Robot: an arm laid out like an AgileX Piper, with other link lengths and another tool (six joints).
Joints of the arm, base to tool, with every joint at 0 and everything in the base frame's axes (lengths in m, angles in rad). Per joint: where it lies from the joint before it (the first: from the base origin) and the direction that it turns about. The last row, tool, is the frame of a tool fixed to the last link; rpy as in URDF.
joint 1: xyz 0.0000 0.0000 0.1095 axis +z
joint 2: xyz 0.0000 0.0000 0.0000 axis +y
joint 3: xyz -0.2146 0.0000 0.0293 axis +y
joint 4: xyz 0.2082 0.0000 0.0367 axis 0.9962 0 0.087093
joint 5: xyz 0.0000 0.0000 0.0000 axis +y
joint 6: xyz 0.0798 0.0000 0.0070 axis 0.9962 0 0.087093
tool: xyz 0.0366 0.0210 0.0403 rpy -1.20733 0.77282 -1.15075
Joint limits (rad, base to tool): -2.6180..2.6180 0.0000..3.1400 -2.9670..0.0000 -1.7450..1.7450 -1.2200..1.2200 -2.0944..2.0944
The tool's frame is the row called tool.
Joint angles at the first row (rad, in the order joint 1, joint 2, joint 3, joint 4, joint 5, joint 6):
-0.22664 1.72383 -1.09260 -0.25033 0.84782 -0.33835
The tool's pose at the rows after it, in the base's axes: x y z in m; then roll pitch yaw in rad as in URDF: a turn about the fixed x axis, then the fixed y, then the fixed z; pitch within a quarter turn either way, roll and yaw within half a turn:
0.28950 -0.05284 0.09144 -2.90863 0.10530 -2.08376
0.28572 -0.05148 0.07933 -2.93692 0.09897 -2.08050
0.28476 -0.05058 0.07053 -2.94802 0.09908 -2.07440
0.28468 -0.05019 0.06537 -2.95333 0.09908 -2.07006
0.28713 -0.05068 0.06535 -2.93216 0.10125 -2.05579
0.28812 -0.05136 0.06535 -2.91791 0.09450 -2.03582
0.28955 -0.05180 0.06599 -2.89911 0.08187 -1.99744
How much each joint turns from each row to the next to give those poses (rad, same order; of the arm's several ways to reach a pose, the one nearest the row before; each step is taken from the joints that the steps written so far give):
0.00000 0.02476 0.03967 -0.01487 -0.05096 0.00001
0.00000 0.02499 0.02591 -0.00216 -0.02292 -0.00001
-0.00002 0.02327 0.01489 -0.00205 -0.02860 -0.00002
0.00001 0.01584 0.00594 -0.00208 -0.01733 0.00001
0.00003 0.00289 0.00040 -0.01062 -0.02513 0.00004
-0.00002 0.00079 0.00088 -0.01616 -0.01527 -0.00478
0.00116 0.00004 -0.00134 -0.02256 -0.01835 -0.01705

